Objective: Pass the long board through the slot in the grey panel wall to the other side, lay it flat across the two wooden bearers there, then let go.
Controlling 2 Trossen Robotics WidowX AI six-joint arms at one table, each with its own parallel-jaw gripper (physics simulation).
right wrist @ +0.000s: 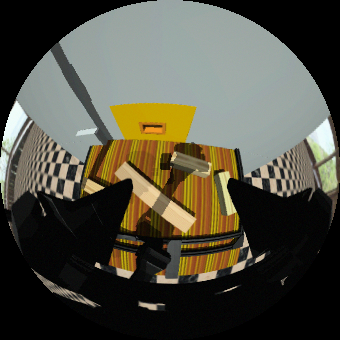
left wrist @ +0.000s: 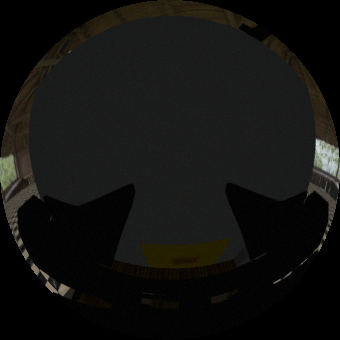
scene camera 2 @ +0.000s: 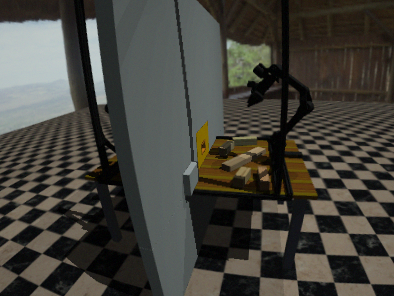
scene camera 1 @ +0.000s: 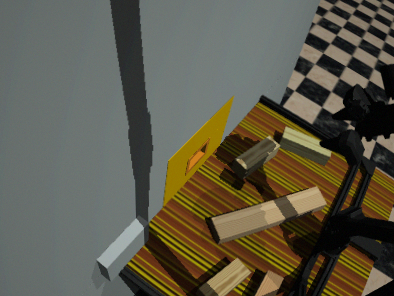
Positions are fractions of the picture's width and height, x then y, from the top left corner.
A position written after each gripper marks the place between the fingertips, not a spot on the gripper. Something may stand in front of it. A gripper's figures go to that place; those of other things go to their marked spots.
Labels:
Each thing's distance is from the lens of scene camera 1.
right gripper (scene camera 1: 0.83, 0.44): 0.78 m
grey block (scene camera 1: 0.29, 0.88): 0.77 m

